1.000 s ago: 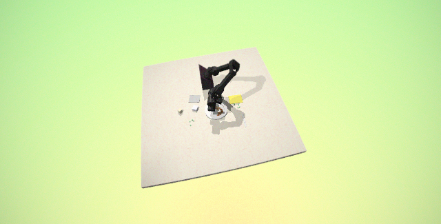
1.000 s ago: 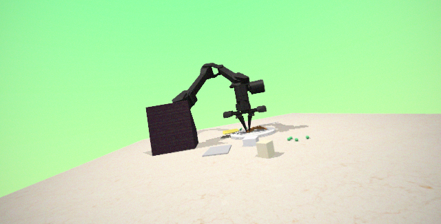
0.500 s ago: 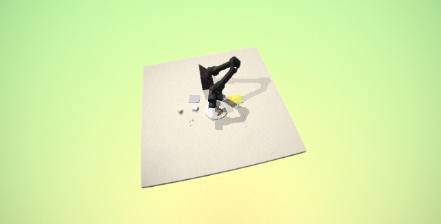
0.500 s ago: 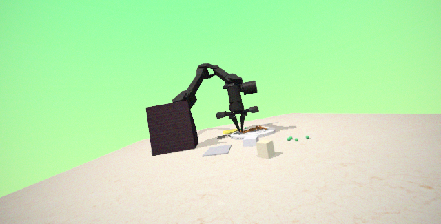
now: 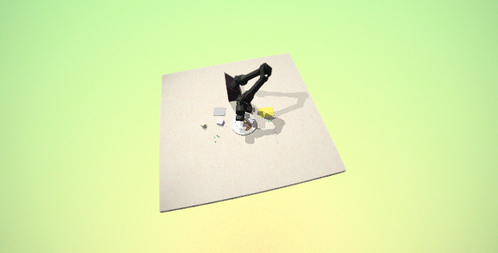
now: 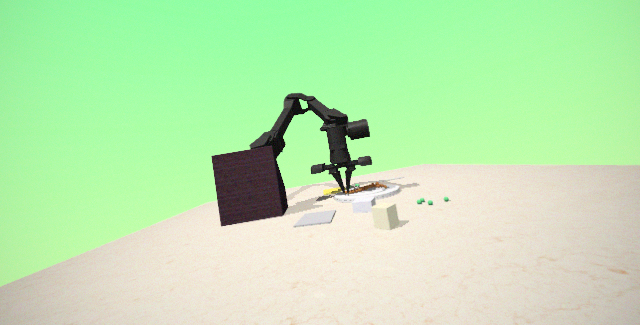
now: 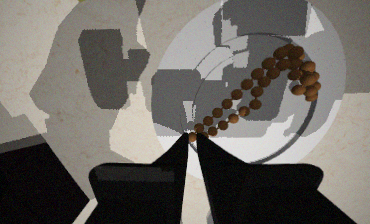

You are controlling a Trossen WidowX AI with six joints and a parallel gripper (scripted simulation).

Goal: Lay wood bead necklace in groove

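Now: the round white bead board 6 cm ahead of my gripper tip, 1 cm to the left of it and 1 cm below it. From my gripper tip the other things lie so: cream cube (31 cm to the right, 3 cm ahead); then yellow card (20 cm to the left, 2 cm below, 2 cm behind); then grey flat plate (17 cm to the right, 9 cm behind, 2 cm below).
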